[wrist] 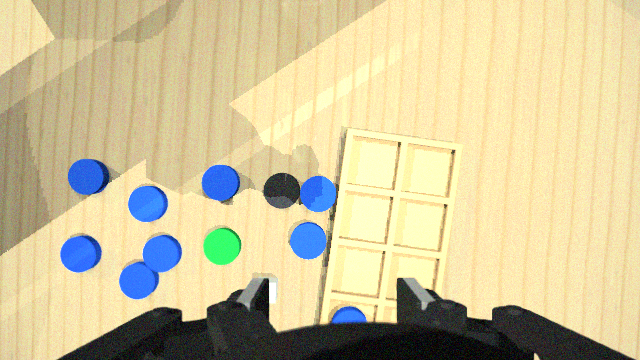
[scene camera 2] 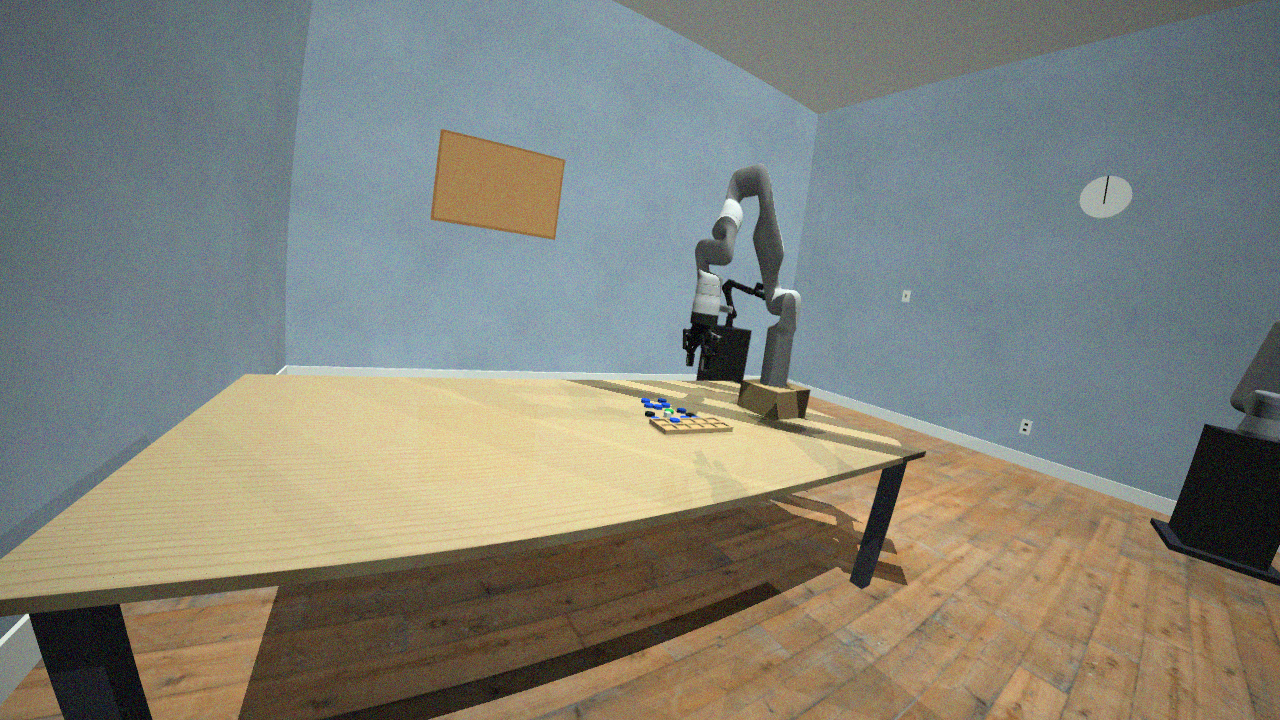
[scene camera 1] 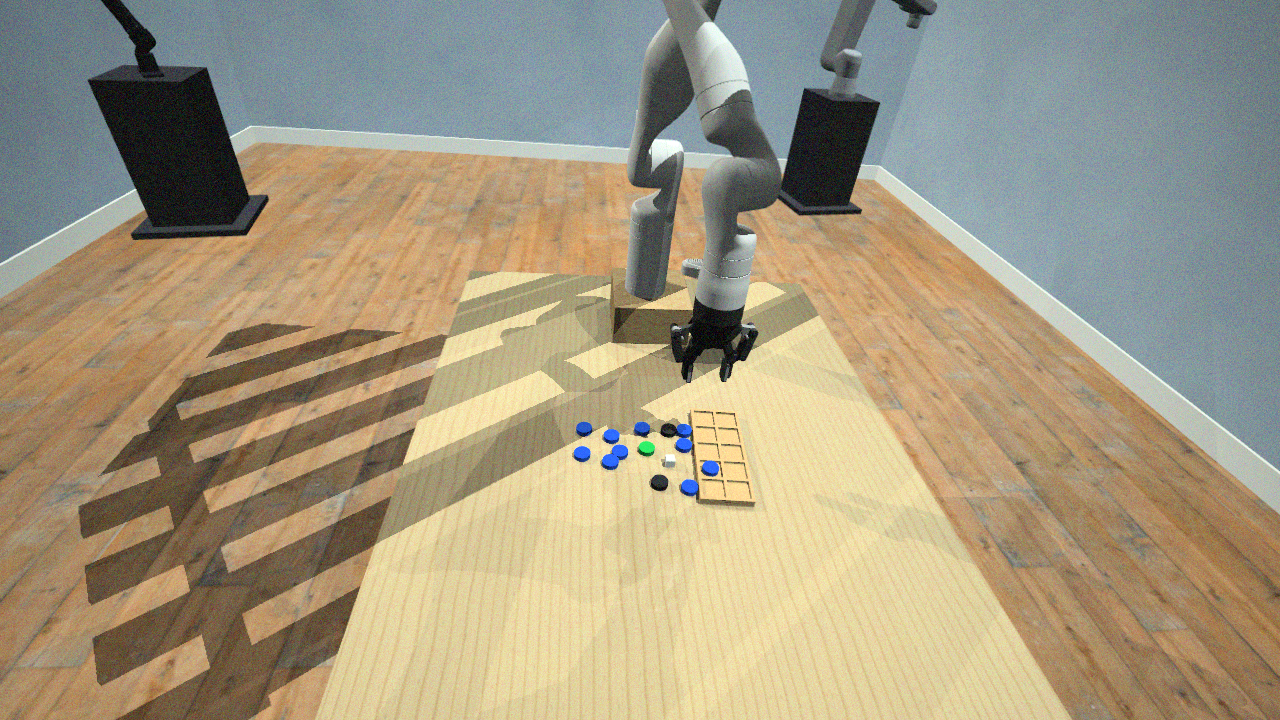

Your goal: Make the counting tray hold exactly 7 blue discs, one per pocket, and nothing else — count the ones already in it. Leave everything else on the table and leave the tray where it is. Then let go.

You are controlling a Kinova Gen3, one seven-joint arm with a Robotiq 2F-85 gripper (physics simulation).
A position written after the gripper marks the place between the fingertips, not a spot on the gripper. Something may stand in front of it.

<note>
On the table rests a green disc [wrist: 223, 245]. Further things: the gripper [scene camera 1: 704, 379] and a wooden counting tray [scene camera 1: 716, 434].
The wooden counting tray also shows in the wrist view [wrist: 396, 196] and in scene camera 2 [scene camera 2: 694, 425]. The gripper is seen too in the wrist view [wrist: 332, 300] and in scene camera 2 [scene camera 2: 696, 368].
</note>
